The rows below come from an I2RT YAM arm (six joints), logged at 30 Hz.
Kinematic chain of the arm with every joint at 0, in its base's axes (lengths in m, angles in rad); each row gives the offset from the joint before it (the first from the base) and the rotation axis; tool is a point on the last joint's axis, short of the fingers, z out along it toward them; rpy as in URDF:
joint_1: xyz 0 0 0.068 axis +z
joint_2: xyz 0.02 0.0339 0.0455 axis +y
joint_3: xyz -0.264 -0.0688 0 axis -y
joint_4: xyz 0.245 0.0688 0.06 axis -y
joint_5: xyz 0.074 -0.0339 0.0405 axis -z
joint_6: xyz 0.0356 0 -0.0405 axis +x
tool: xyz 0 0 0 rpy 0 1.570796 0
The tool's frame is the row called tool.
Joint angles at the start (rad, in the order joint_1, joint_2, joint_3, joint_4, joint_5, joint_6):
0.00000, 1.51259, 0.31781, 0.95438, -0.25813, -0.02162
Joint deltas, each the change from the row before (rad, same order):
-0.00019, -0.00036, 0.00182, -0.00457, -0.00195, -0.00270
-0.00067, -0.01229, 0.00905, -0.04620, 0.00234, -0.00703
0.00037, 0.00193, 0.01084, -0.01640, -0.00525, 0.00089
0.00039, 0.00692, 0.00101, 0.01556, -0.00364, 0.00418
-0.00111, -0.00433, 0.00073, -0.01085, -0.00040, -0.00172
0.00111, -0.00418, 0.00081, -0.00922, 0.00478, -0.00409
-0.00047, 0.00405, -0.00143, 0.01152, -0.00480, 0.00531
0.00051, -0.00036, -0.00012, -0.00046, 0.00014, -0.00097
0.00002, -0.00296, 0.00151, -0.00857, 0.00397, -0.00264
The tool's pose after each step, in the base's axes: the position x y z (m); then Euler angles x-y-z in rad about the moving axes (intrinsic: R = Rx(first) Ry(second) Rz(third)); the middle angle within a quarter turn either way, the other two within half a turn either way. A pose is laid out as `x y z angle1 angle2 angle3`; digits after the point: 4 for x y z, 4 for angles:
0.2560 0.0091 0.1455 -2.3059 1.2170 2.3135
0.2565 0.0089 0.1458 -2.3594 1.2020 2.3631
0.2585 0.0091 0.1464 -2.3616 1.1929 2.3678
0.2594 0.0094 0.1467 -2.3363 1.1968 2.3458
0.2591 0.0091 0.1467 -2.3480 1.1933 2.3568
0.2589 0.0092 0.1470 -2.3630 1.1928 2.3675
0.2590 0.0092 0.1469 -2.3436 1.1941 2.3533
0.2589 0.0094 0.1469 -2.3433 1.1937 2.3520
0.2590 0.0092 0.1471 -2.3585 1.1935 2.3646

